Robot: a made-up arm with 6 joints.
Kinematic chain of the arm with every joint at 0, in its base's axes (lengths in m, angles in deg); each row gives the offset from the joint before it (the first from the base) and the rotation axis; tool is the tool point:
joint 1: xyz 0 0 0.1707 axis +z
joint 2: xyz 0 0.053 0 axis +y
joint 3: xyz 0 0 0.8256 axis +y
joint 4: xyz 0 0 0.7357 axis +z
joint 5: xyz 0 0 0 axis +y
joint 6: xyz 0 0 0.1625 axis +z
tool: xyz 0 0 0
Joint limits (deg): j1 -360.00..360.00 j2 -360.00..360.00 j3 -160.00..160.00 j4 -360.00..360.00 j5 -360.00..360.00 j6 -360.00..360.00
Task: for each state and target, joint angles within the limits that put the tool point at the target. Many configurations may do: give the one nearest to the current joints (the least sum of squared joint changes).
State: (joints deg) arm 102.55 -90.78 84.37 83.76 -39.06 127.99
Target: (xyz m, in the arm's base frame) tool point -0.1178 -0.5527 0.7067
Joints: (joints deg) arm 73.29 -111.60 125.47 88.34 -37.61 127.99
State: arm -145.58 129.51 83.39 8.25 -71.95 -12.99
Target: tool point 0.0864 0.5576 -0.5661
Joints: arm -99.23 162.96 120.73 22.22 -68.34 -12.99
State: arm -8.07 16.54 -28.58 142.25 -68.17 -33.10
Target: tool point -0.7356 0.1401 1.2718
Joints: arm -15.04 -0.58 -77.16 136.00 -74.17 -33.10
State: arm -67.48 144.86 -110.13 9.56 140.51 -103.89
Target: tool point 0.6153 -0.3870 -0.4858
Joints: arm -38.17 171.09 -105.21 13.20 141.74 -103.89
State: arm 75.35 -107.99 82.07 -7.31 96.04 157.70
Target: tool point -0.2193 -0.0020 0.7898
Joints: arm 30.50 -76.52 119.91 20.38 91.62 157.70
